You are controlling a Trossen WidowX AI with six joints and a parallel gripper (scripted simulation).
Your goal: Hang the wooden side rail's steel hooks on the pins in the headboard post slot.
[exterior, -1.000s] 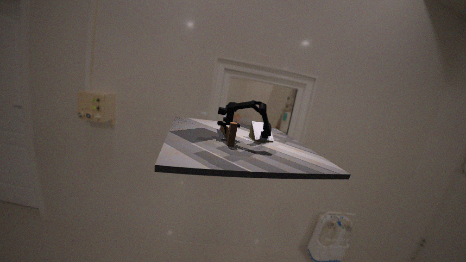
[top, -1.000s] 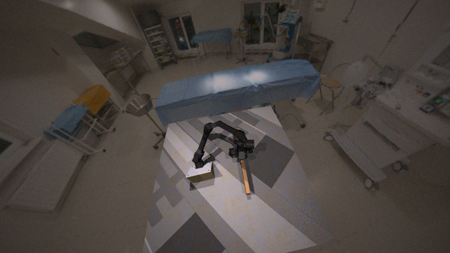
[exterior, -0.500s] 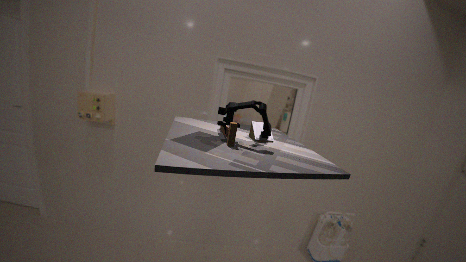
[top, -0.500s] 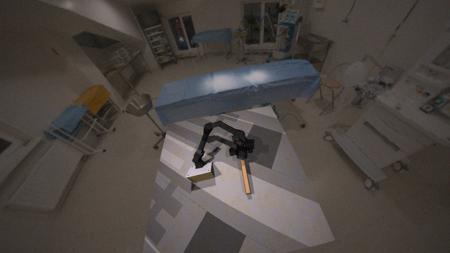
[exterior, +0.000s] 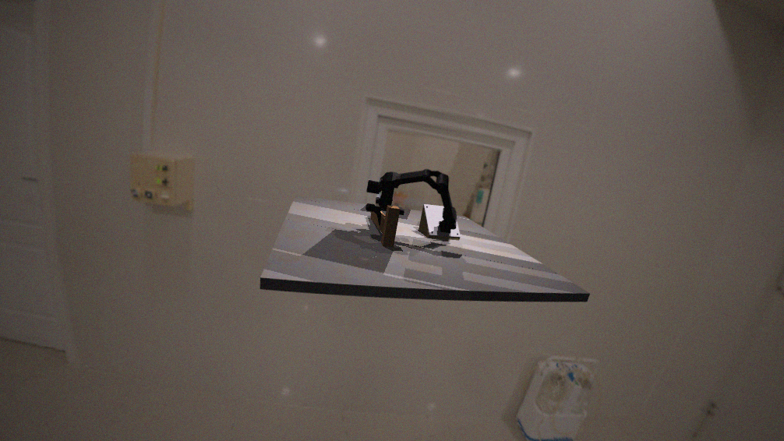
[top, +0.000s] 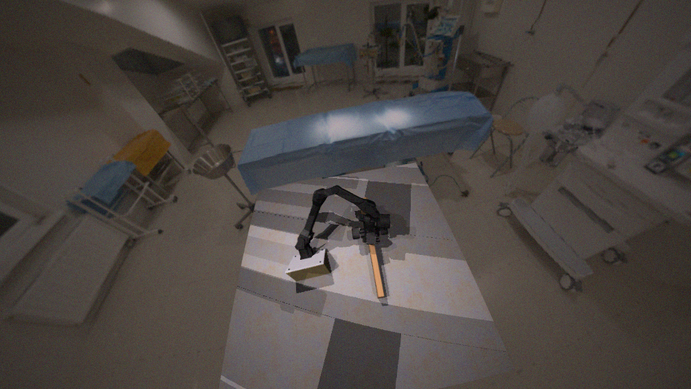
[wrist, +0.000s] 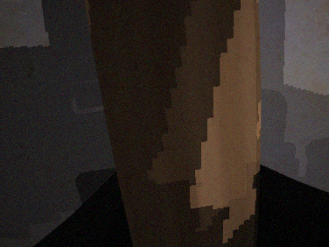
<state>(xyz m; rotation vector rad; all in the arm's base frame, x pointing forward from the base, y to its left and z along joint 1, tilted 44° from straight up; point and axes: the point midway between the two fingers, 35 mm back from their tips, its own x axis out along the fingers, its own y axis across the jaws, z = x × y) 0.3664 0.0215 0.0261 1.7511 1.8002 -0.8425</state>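
Right now my gripper tip is 1 cm short of the headboard post, 16 cm to the right of it and 4 cm below it.
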